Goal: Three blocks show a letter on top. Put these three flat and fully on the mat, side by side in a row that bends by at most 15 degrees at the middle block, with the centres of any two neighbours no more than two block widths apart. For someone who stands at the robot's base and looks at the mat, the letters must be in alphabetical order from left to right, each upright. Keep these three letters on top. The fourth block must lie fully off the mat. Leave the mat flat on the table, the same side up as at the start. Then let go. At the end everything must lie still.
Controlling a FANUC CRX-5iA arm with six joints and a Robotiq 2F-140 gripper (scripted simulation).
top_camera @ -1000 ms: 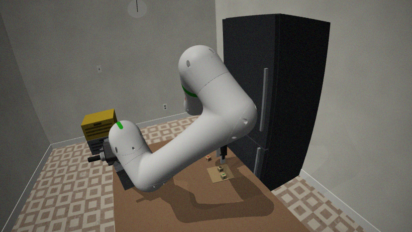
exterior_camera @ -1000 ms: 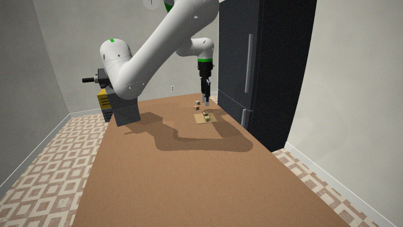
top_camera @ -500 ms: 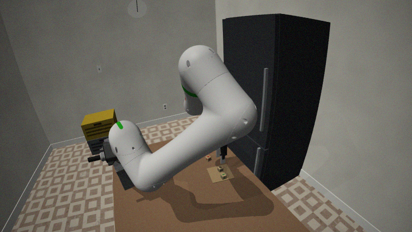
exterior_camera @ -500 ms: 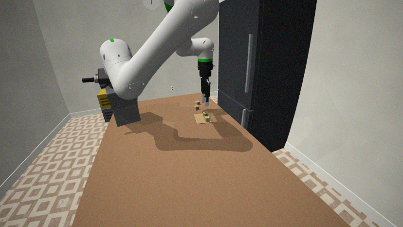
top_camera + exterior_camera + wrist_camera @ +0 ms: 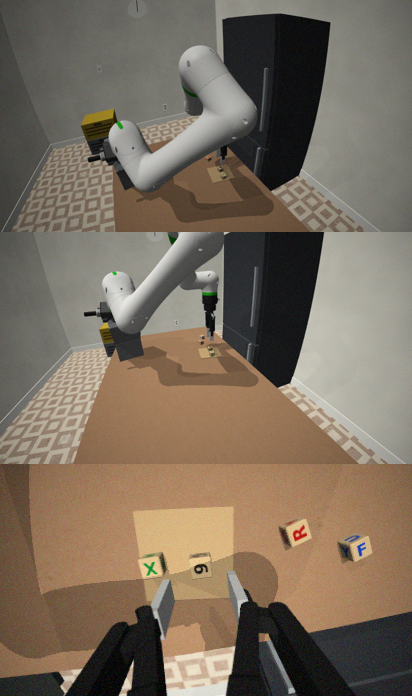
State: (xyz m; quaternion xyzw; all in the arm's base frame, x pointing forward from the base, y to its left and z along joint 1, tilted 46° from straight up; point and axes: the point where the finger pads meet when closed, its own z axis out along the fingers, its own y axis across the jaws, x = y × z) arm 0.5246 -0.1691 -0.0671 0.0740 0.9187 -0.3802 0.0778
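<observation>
Right now my hand is 110 mm above the block marked 9. Round my hand: R block 140 mm to the left, 110 mm below; tan mat 10 mm behind, 20 mm to the right, 120 mm below; X block 20 mm behind, 60 mm to the right, 110 mm below.
</observation>
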